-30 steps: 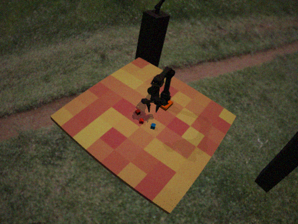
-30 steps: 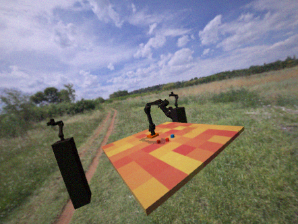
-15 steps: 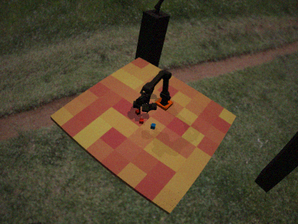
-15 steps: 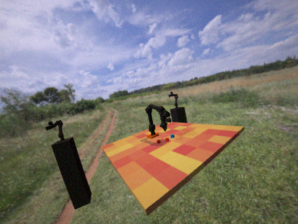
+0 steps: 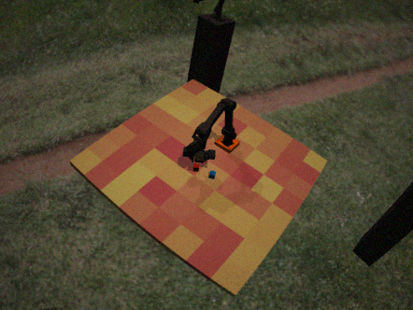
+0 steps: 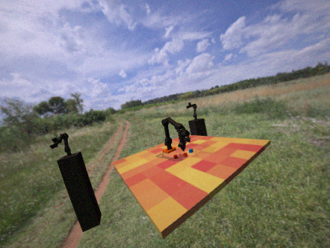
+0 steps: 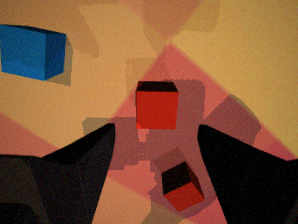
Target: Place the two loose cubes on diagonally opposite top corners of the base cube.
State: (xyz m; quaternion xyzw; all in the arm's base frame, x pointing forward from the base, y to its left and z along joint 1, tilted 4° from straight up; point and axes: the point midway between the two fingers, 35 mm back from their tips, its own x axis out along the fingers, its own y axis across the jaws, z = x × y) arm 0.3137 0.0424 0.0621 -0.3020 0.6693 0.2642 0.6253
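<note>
Right now my gripper tip is 4 cm past the blue cube, 10 cm to the right of it and 5 cm above it.
</note>
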